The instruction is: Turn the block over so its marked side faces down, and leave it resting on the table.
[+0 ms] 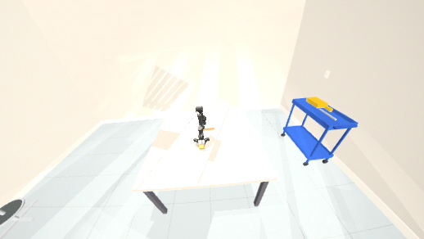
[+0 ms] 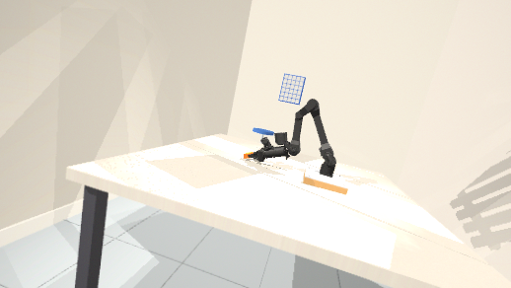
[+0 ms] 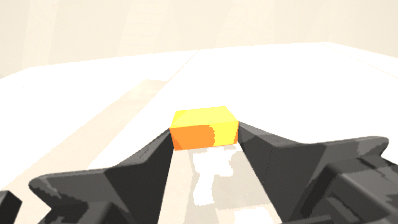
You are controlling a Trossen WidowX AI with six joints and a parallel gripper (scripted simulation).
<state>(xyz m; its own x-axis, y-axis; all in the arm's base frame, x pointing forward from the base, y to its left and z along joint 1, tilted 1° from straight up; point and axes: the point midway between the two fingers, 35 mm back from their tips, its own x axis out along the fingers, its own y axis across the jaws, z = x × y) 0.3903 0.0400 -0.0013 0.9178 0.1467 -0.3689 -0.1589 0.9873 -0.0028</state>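
My gripper tip is now 10 mm above the orange block.
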